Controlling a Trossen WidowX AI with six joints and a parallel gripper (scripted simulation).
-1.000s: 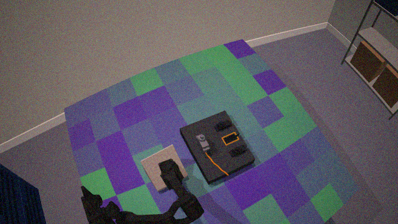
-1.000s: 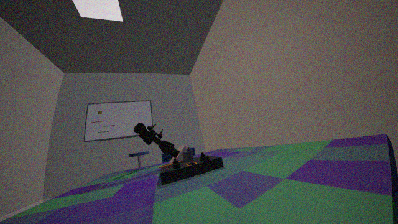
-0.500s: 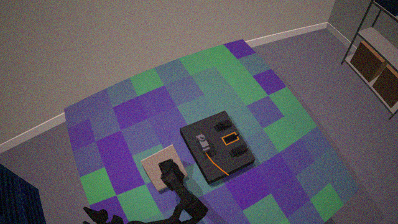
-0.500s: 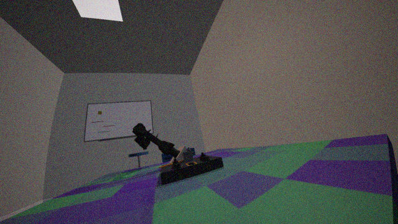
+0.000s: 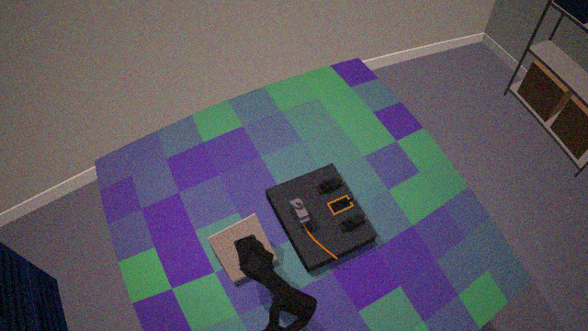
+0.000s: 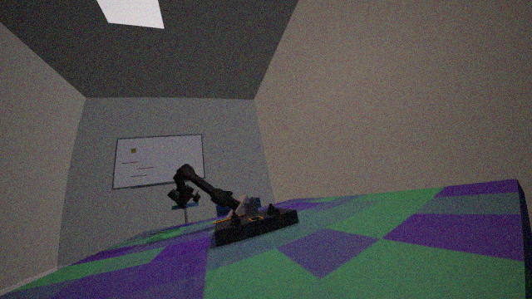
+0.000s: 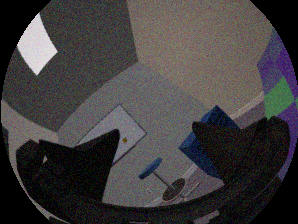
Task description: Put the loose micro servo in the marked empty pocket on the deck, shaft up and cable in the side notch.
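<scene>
Now: gripper tip 610 mm short of the robot deck, 300 mm to the right of it and 250 mm above it.
</scene>
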